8 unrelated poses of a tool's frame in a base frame.
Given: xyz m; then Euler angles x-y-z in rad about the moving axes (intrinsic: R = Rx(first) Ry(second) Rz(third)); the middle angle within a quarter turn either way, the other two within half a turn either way.
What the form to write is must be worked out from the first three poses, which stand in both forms.
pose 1, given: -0.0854, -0.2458, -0.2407, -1.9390, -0.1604, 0.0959
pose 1, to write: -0.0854, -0.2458, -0.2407, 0.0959, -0.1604, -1.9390
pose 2, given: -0.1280, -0.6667, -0.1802, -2.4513, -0.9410, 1.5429
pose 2, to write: -0.1280, -0.6667, -0.1802, 1.5429, -0.9410, -2.4513
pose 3, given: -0.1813, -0.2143, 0.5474, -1.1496, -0.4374, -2.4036
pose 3, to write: -0.1813, -0.2143, 0.5474, -2.4036, -0.4374, -1.1496
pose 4, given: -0.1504, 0.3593, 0.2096, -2.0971, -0.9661, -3.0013
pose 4, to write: -0.1504, 0.3593, 0.2096, -3.0013, -0.9661, -2.0971
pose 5, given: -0.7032, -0.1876, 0.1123, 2.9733, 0.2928, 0.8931
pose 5, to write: -0.7032, -0.1876, 0.1123, 0.8931, 0.2928, 2.9733
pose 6, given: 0.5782, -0.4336, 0.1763, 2.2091, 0.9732, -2.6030
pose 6, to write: 0.5782, -0.4336, 0.1763, -2.6030, 0.9732, 2.2091
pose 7, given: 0.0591, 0.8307, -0.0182, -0.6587, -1.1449, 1.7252
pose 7, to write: 0.0591, 0.8307, -0.0182, 1.7252, -1.1449, -0.6587
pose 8, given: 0.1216, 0.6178, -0.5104, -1.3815, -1.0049, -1.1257
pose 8, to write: 0.1216, 0.6178, -0.5104, -1.1257, -1.0049, -1.3815
